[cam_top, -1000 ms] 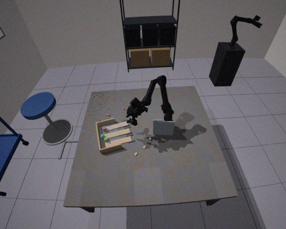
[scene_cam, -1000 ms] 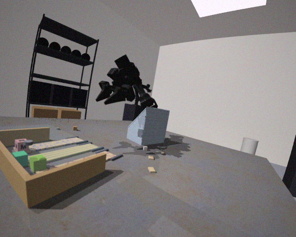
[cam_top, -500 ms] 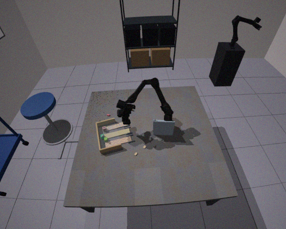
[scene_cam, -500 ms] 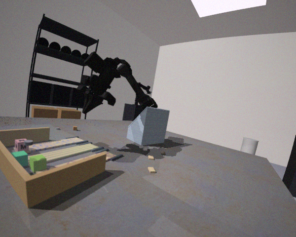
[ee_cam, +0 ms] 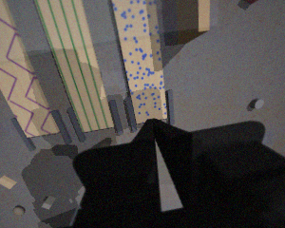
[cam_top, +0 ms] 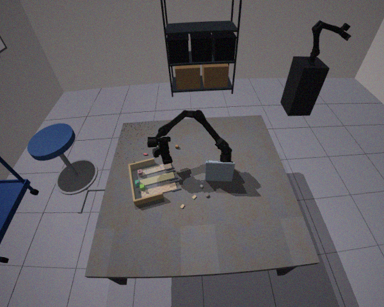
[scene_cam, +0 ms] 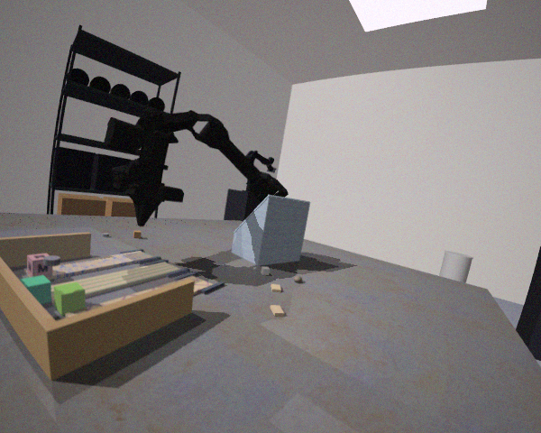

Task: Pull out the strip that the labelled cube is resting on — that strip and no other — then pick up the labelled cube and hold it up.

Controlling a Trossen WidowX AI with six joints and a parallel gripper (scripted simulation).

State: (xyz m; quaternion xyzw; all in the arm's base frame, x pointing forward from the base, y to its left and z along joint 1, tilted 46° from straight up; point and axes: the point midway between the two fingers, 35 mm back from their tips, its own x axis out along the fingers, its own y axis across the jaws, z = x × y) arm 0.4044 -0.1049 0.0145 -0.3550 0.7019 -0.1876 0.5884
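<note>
My gripper tip is 9 cm short of the blue-dotted strip, 8 cm above it and 2 cm to the right of it.
</note>
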